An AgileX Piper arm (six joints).
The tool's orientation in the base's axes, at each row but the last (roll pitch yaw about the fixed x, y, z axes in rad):
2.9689, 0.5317, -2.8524
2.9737, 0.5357, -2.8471
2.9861, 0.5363, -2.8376
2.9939, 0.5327, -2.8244
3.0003, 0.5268, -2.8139
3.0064, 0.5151, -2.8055
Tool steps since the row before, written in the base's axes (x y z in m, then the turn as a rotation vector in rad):
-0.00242, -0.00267, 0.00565, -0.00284, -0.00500, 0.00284
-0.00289, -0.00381, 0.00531, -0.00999, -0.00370, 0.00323
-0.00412, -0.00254, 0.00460, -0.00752, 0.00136, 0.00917
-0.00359, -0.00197, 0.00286, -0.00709, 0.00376, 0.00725
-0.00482, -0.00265, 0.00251, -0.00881, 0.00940, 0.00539
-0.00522, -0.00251, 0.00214, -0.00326, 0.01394, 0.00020
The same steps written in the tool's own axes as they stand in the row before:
-0.00021, -0.00074, -0.00666, 0.00214, -0.00314, -0.00517
0.00062, -0.00167, -0.00692, 0.00750, 0.00074, -0.00820
0.00168, -0.00019, -0.00646, 0.00113, 0.00526, -0.01065
0.00202, -0.00008, -0.00457, 0.00111, 0.00706, -0.00812
0.00342, -0.00026, -0.00498, 0.00189, 0.01265, -0.00561
0.00395, -0.00001, -0.00474, -0.00142, 0.01403, 0.00249

